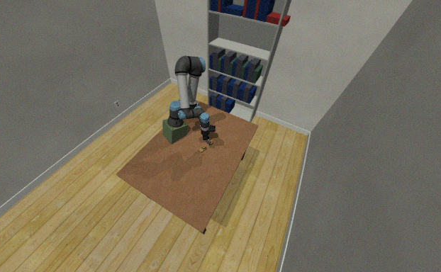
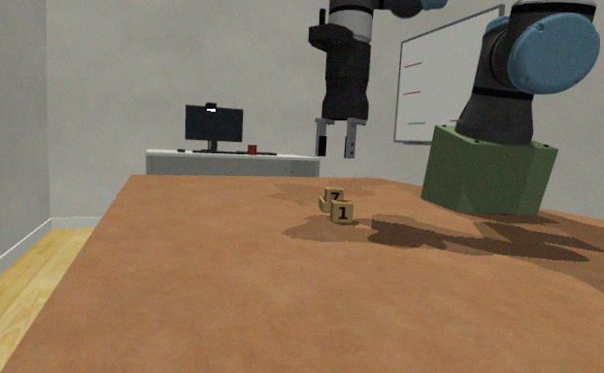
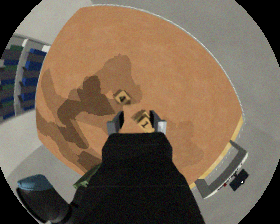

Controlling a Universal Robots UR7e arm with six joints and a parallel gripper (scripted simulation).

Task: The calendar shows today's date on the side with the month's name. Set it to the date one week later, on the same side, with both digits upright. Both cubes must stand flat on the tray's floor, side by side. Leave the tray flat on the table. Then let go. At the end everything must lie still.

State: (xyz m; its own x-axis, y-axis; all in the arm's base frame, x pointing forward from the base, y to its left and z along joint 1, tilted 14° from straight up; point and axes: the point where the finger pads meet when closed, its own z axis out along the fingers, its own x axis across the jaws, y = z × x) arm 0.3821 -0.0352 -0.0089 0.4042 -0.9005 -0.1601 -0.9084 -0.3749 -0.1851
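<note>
Right now my hand is 11 cm above the wooden tray, 5 cm to the left of it and 4 cm past it.
</note>
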